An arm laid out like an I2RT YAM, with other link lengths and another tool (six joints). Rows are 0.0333 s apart.
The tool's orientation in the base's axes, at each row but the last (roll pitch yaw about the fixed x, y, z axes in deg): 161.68 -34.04 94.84; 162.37 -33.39 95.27; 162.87 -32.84 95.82; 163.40 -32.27 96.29; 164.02 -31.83 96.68; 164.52 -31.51 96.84
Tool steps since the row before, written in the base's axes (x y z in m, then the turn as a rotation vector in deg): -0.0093 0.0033 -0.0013 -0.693 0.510 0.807; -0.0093 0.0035 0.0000 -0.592 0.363 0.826; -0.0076 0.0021 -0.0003 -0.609 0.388 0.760; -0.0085 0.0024 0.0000 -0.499 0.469 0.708; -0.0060 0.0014 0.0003 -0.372 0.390 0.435; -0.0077 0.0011 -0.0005 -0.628 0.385 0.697
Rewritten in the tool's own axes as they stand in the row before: 0.0026 -0.0096 0.0004 0.921 -0.504 -0.537; 0.0036 -0.0092 -0.0004 0.802 -0.390 -0.608; 0.0022 -0.0076 -0.0004 0.788 -0.425 -0.545; 0.0028 -0.0084 -0.0006 0.818 -0.335 -0.434; 0.0019 -0.0058 -0.0008 0.595 -0.272 -0.226; 0.0015 -0.0076 -0.0006 0.754 -0.462 -0.497
